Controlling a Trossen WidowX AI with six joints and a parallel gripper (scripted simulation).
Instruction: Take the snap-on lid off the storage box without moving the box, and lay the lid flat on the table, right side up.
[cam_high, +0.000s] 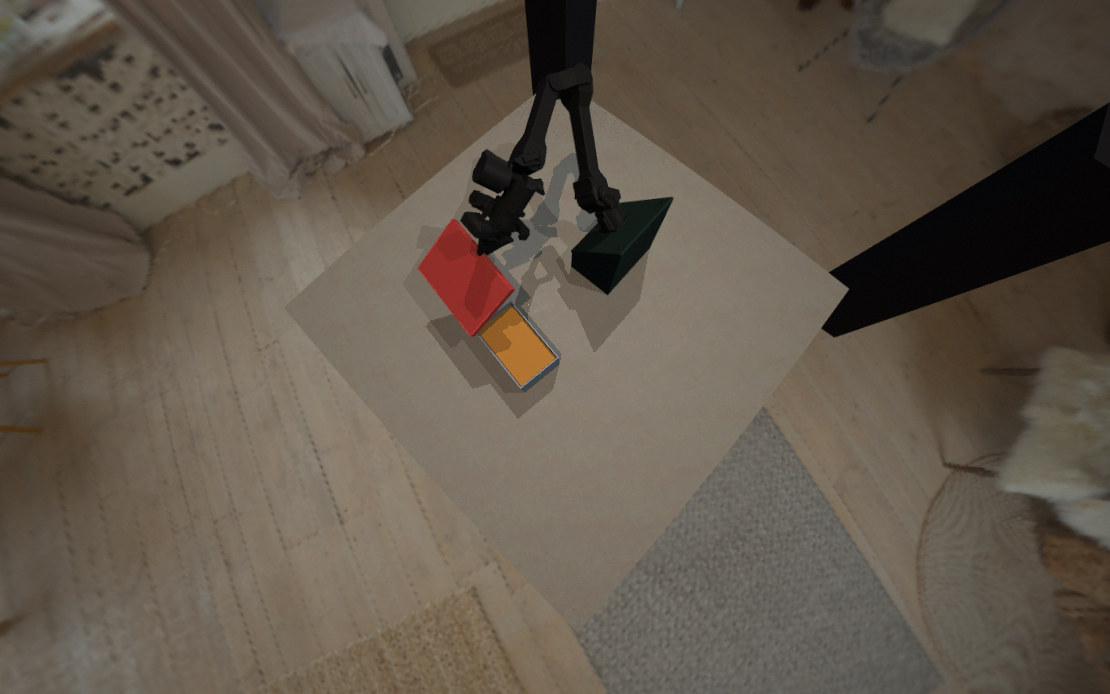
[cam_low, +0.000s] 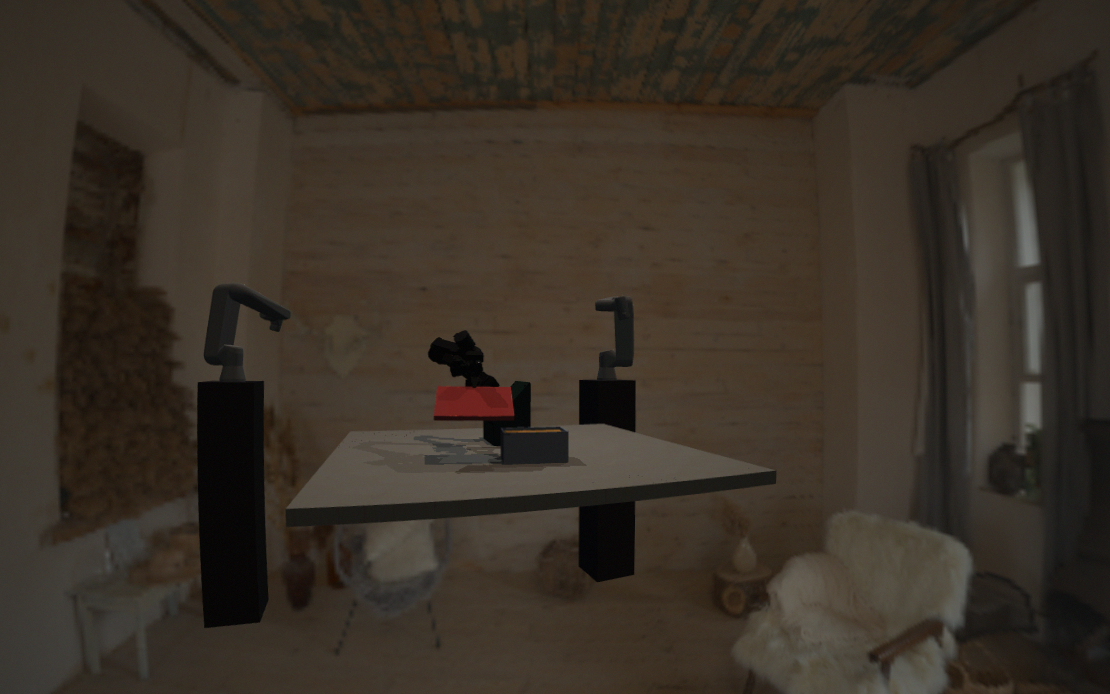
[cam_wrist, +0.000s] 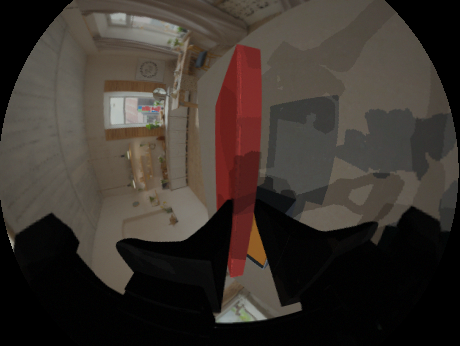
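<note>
The red lid is 7 cm ahead of my gripper tip, 4 cm below it and 2 cm to the right of it. Also, from my gripper tip: storage box 18 cm to the left, 18 cm below, 11 cm ahead.
</note>
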